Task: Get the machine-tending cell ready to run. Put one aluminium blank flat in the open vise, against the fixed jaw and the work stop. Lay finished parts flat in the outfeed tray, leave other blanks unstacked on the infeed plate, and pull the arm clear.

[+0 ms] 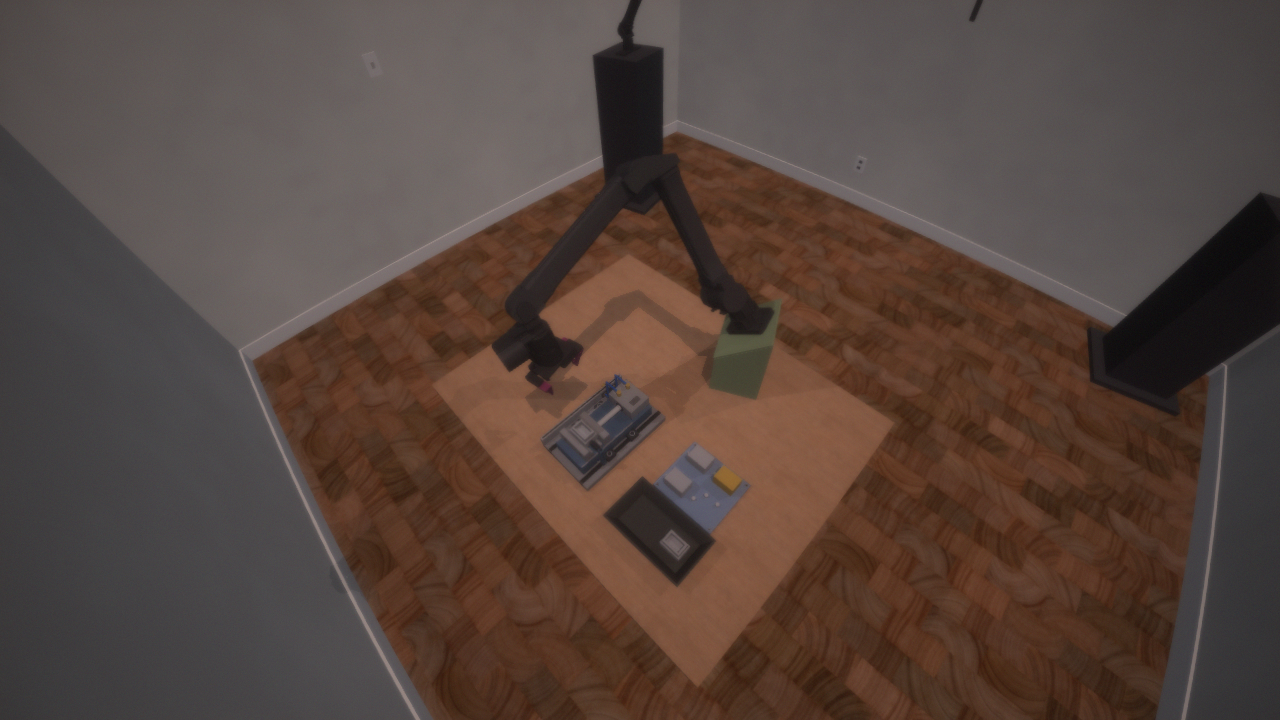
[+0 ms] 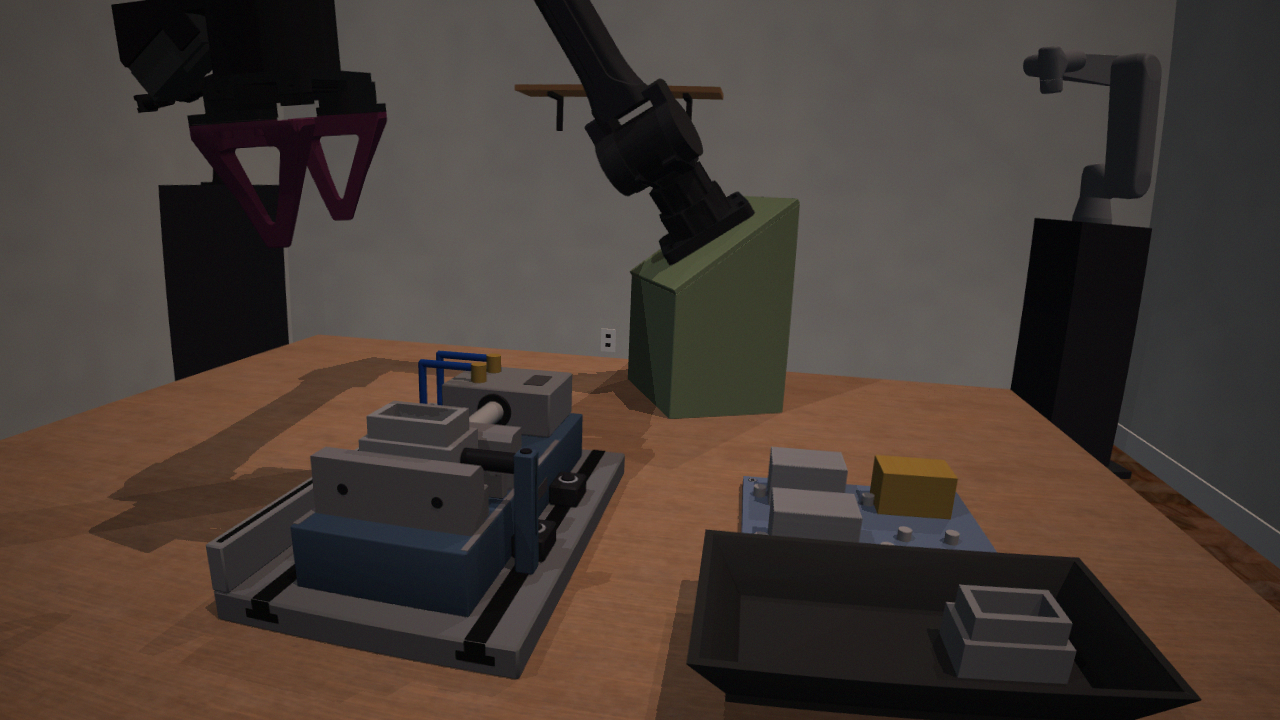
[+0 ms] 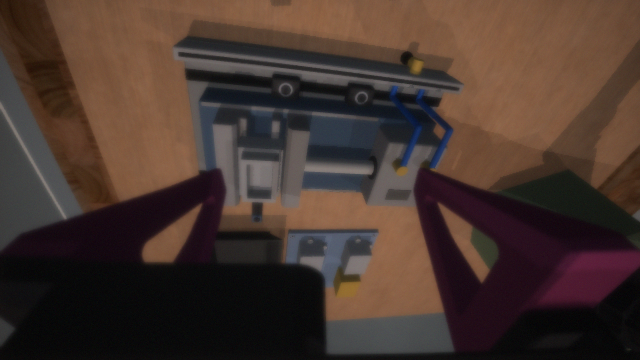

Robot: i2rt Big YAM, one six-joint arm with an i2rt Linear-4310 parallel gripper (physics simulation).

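Pixels of known places: gripper, fingertip midpoint: (image 1: pixel 563 379) (image 2: pixel 314 232) (image 3: pixel 319 179); arm's base, origin of the base link: (image 1: pixel 751 323) (image 2: pixel 708 232) (image 3: pixel 615 304).
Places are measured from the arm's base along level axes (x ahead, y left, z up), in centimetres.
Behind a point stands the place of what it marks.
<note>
My gripper (image 1: pixel 562 373) {x 42.6, y -32.1, z 1.3 cm} (image 2: pixel 311 231) {x 42.6, y -32.1, z 1.3 cm} (image 3: pixel 319 179) {x 42.6, y -32.1, z 1.3 cm} is open and empty, high above the table on the vise's side. The blue vise (image 1: pixel 617 428) {x 40.4, y -18.7, z -14.6 cm} (image 2: pixel 384 568) {x 53.9, y -24.9, z -16.2 cm} (image 3: pixel 345 131) {x 38.1, y -25.4, z -14.6 cm} holds a stepped, hollow grey part (image 1: pixel 583 431) {x 47.5, y -24.2, z -10.4 cm} (image 2: pixel 418 425) {x 49.5, y -23.7, z -9.3 cm} (image 3: pixel 260 175) {x 47.6, y -23.9, z -10.5 cm} between its jaws; its seating is partly hidden. The work stop (image 2: pixel 527 510) {x 50.0, y -17.2, z -14.2 cm} (image 3: pixel 256 216) {x 49.3, y -17.9, z -10.7 cm} stands at one side. A similar part (image 1: pixel 674 544) {x 58.3, y 9.3, z -17.2 cm} (image 2: pixel 1011 653) {x 60.2, y 8.5, z -17.6 cm} lies in the dark outfeed tray (image 2: pixel 895 568) {x 51.5, y 5.4, z -17.3 cm} (image 3: pixel 247 250) {x 55.0, y -0.8, z -19.3 cm}. Two plain grey blanks (image 1: pixel 700 457) {x 35.7, y 4.2, z -16.2 cm} (image 1: pixel 678 481) {x 44.4, y 2.5, z -16.2 cm} (image 2: pixel 807 470) {x 37.3, y 3.6, z -16.4 cm} (image 2: pixel 814 514) {x 46.0, y 1.6, z -16.2 cm} sit apart, unstacked, on the infeed plate (image 1: pixel 707 516) {x 47.4, y 12.7, z -19.7 cm} (image 3: pixel 332 245) {x 39.5, y 1.8, z -19.7 cm}.
A yellow block (image 1: pixel 727 480) {x 37.8, y 13.0, z -16.2 cm} (image 2: pixel 913 488) {x 39.0, y 12.0, z -17.3 cm} (image 3: pixel 347 287) {x 37.2, y 11.8, z -16.2 cm} stands on the infeed plate beside a blank. The green wedge pedestal (image 1: pixel 744 362) {x 10.0, y 3.2, z -4.7 cm} (image 2: pixel 729 340) {x 10.4, y 1.6, z -11.6 cm} carries the arm's base. Two blue hoses with yellow nozzles (image 2: pixel 456 364) {x 32.9, y -24.7, z -9.7 cm} (image 3: pixel 420 130) {x 31.9, y -27.5, z -9.5 cm} rise by the vise. A low rail (image 3: pixel 320 62) {x 40.2, y -32.6, z -16.2 cm} runs along it.
</note>
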